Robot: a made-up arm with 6 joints.
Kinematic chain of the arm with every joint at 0, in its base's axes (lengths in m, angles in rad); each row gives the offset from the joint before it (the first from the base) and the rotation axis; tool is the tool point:
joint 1: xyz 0 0 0.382 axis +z
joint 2: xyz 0 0 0 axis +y
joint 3: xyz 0 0 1.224 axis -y
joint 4: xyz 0 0 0 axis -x
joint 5: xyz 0.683 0 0 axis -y
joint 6: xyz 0 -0.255 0 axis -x
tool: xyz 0 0 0
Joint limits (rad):
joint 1: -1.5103..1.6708
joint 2: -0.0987..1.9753
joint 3: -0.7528..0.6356
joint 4: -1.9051..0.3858
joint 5: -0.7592..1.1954
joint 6: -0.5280..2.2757
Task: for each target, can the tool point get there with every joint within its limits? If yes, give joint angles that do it. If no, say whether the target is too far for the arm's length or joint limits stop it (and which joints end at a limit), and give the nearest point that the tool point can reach.
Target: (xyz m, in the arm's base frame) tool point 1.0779 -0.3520 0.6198
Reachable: yes | joints -0.0901 0.7750 -0.3847 -0.1037 0.8121 1.6752
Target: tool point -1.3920 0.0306 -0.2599
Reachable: no: joint limits stop it (at a limit: joint 1, joint 2, joint 3) | nearest point -0.2180 -0.4887 -0.3168 | short by 1.285 m
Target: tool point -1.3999 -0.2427 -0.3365
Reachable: no: joint limits stop it (at a limit: joint 1, joint 2, joint 3) | nearest point -0.2232 -0.5018 -0.3459 | short by 1.205 m
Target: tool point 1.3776 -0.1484 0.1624
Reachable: yes | joints 0.0193 1.1962 0.2296 -0.8148 0.5983 0.3835
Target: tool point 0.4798 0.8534 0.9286
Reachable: yes | joints 1.2064 0.4423 -0.1586 -0.9700 -0.5100 -0.0382
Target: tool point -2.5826 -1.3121 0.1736
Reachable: no: too far | nearest point -0.1848 -1.1669 0.1736 | short by 2.402 m
